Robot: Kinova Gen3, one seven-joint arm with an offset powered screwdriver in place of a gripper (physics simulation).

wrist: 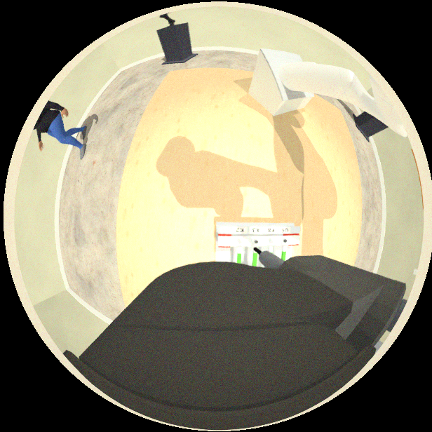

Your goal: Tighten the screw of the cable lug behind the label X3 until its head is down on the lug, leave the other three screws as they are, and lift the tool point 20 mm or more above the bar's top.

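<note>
A white terminal bar [223, 229] lies low in the centre, with a row of small upside-down labels. The label X3 [255, 230] is second from the left. A small dark screw head [256, 242] shows in line with it; another dark screw head [285, 241] shows further right. My screwdriver [257, 249] comes in from the lower right. Its black tip appears just below the X3 screw head, with a thin gap between them in the picture. The tip's height above the bar and how far the screw stands up cannot be told. The tool has no fingers.
Green strips [255, 259] show on the bar's near part, partly hidden by the dark tool body [215, 340]. A white angular block [272, 82] and a pale arm-like part [320, 77] stand at upper right. A person [60, 131] is at far left, beyond the table [150, 200].
</note>
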